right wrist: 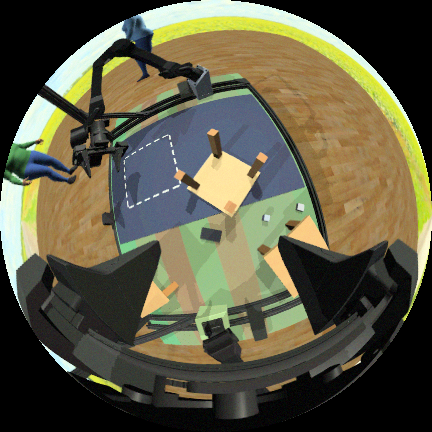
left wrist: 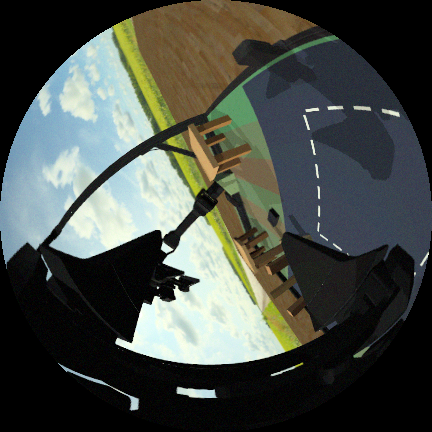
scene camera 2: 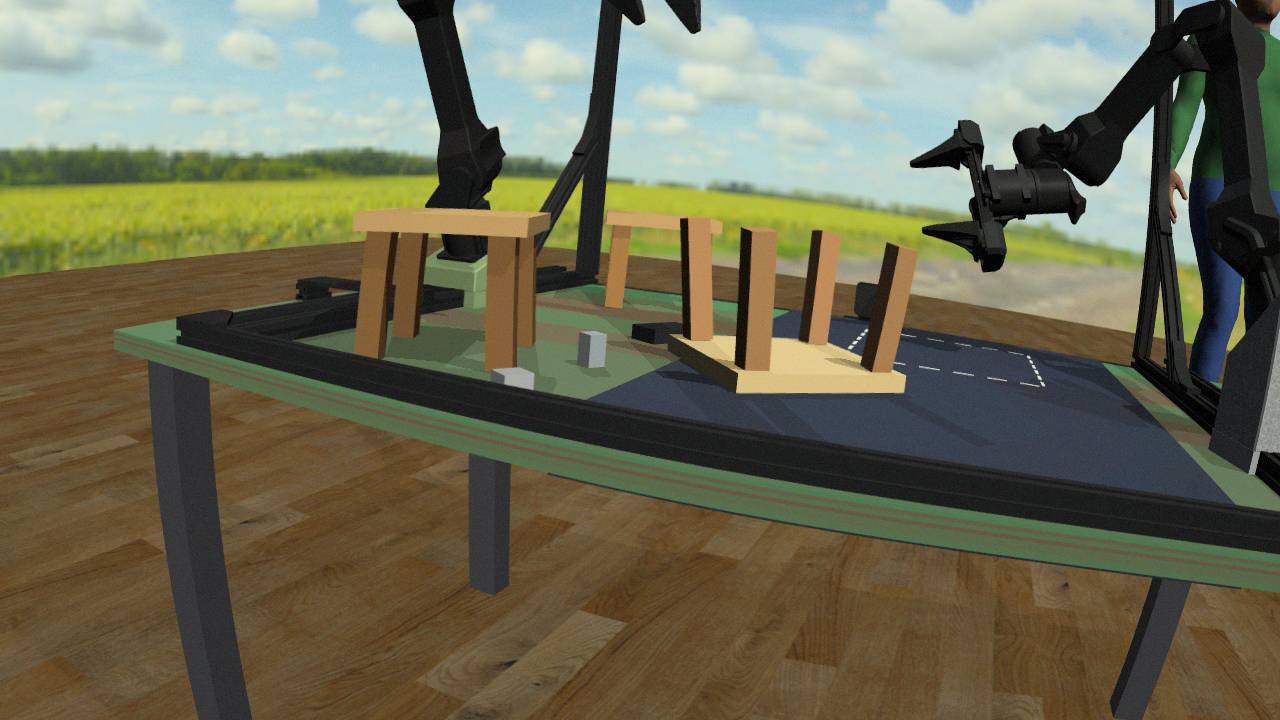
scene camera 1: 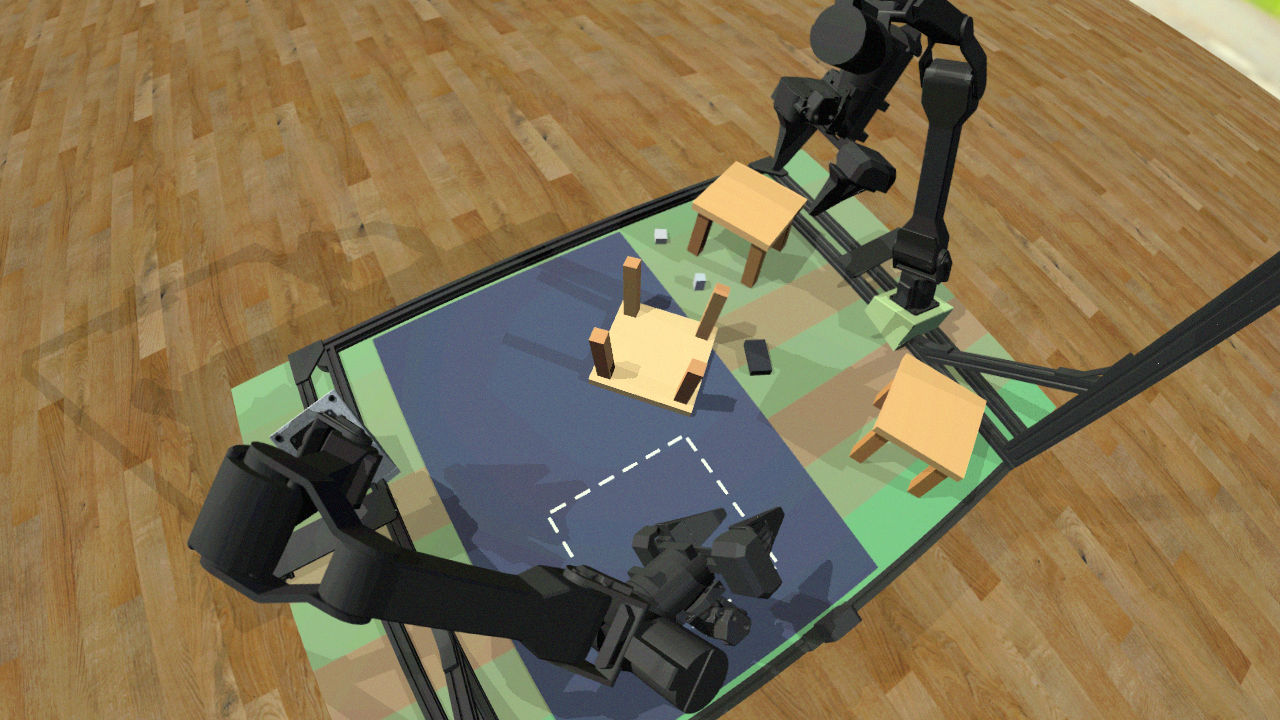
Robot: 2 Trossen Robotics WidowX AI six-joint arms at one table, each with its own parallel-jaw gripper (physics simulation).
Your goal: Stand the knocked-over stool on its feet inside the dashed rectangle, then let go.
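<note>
The stool (scene camera 1: pixel 662 349) (scene camera 2: pixel 819 383) (right wrist: pixel 222 182) lies upside down, its pale seat flat on the dark blue mat (scene camera 1: pixel 483 394) and its four legs pointing up. In the left wrist view its legs (left wrist: pixel 283 288) show partly behind a finger. It lies outside the white dashed rectangle (scene camera 1: pixel 686 437) (left wrist: pixel 335 108) (right wrist: pixel 169 135), beyond its upper corner in scene camera 1. My left gripper (scene camera 1: pixel 751 512) (scene camera 2: pixel 919 197) (left wrist: pixel 224 238) (right wrist: pixel 104 173) is open and empty, raised over the rectangle's side, apart from the stool. My right gripper (scene camera 1: pixel 794 190) (scene camera 2: pixel 668 26) (right wrist: pixel 219 245) is open and empty, high near the table's far corner.
Two other stools stand upright, one (scene camera 1: pixel 750 204) (scene camera 2: pixel 452 222) below my right gripper, one (scene camera 1: pixel 930 416) (scene camera 2: pixel 662 222) near the right table edge. Two small grey blocks (scene camera 1: pixel 660 236) (scene camera 1: pixel 699 282) and a black block (scene camera 1: pixel 757 356) (right wrist: pixel 211 234) lie beside the mat. Dark rails line the table edges.
</note>
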